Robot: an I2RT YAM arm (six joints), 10 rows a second.
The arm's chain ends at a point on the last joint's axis. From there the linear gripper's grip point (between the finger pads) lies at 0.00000 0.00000 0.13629 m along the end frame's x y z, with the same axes.
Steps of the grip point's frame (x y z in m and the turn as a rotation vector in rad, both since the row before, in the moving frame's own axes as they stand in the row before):
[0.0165, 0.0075, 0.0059, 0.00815, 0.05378, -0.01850]
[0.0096, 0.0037, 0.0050, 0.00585, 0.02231, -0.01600]
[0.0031, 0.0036, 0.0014, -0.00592, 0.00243, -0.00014]
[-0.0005, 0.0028, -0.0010, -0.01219, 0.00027, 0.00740]
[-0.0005, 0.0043, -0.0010, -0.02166, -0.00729, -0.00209]
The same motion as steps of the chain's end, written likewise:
[0.0092, 0.0087, 0.0061, 0.00815, 0.05378, -0.01850]
[0.0066, 0.0045, 0.0050, 0.00585, 0.02231, -0.01600]
[0.0028, 0.0028, 0.0014, -0.00592, 0.00243, -0.00014]
[-0.0005, 0.0011, -0.0010, -0.01219, 0.00027, 0.00740]
[0.0005, 0.0013, -0.0010, -0.02166, -0.00729, -0.00209]

